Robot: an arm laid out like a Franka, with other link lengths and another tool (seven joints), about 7 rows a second.
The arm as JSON. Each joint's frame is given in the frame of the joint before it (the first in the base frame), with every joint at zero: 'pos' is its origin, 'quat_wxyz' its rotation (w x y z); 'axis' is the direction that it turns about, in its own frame. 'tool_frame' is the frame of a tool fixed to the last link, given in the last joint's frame.
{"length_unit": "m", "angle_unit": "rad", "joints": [
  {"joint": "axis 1", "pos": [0.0, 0.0, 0.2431], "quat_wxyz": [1.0, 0.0, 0.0, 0.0], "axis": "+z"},
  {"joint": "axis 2", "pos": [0.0, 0.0, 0.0], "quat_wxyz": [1.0, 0.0, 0.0, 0.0], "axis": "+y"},
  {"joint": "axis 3", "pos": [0.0, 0.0, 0.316], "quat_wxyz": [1.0, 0.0, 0.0, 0.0], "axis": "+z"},
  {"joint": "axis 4", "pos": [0.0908, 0.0, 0.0], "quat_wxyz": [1.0, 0.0, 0.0, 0.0], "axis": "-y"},
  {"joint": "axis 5", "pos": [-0.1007, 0.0, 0.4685], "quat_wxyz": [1.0, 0.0, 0.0, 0.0], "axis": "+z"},
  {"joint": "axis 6", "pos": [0.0, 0.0, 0.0], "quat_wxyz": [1.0, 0.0, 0.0, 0.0], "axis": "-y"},
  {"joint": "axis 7", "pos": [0.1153, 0.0, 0.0], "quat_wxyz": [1.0, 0.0, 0.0, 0.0], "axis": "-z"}
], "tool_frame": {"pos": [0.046, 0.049, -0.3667], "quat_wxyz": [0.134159, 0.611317, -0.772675, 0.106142]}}
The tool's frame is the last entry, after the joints.
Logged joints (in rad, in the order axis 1, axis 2, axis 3, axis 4, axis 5, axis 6, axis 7), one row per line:
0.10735 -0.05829 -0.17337 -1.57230 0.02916 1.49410 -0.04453
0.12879 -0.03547 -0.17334 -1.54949 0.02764 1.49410 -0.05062
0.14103 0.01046 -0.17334 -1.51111 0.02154 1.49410 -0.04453
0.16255 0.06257 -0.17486 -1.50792 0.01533 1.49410 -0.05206
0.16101 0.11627 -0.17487 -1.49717 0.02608 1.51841 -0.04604
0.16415 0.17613 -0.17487 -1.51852 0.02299 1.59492 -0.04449
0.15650 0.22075 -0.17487 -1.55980 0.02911 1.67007 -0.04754
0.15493 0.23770 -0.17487 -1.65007 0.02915 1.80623 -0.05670
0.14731 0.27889 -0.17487 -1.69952 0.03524 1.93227 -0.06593
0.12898 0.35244 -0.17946 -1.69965 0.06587 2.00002 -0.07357
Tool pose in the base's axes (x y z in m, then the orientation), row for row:
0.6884 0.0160 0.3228 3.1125 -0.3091 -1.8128
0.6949 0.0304 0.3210 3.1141 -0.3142 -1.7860
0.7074 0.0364 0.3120 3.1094 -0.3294 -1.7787
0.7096 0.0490 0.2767 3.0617 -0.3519 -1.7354
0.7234 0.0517 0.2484 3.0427 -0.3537 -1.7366
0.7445 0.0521 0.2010 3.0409 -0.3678 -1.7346
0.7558 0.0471 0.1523 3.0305 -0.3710 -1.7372
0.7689 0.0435 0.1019 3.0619 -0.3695 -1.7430
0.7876 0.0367 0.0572 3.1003 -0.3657 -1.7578
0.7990 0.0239 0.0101 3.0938 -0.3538 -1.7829
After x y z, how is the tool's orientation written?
As angles about the fixed x, y, z axes (roll, pitch, yaw), in radians.
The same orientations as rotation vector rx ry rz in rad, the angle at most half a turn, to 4 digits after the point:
1.7648 -2.2639 0.2429
1.7941 -2.2386 0.2542
1.7918 -2.2214 0.2631
1.8032 -2.1584 0.2376
1.7905 -2.1534 0.2176
1.7835 -2.1429 0.2283
1.7730 -2.1405 0.2189
1.7847 -2.1542 0.2512
1.7908 -2.1782 0.2878
1.7653 -2.2052 0.2647

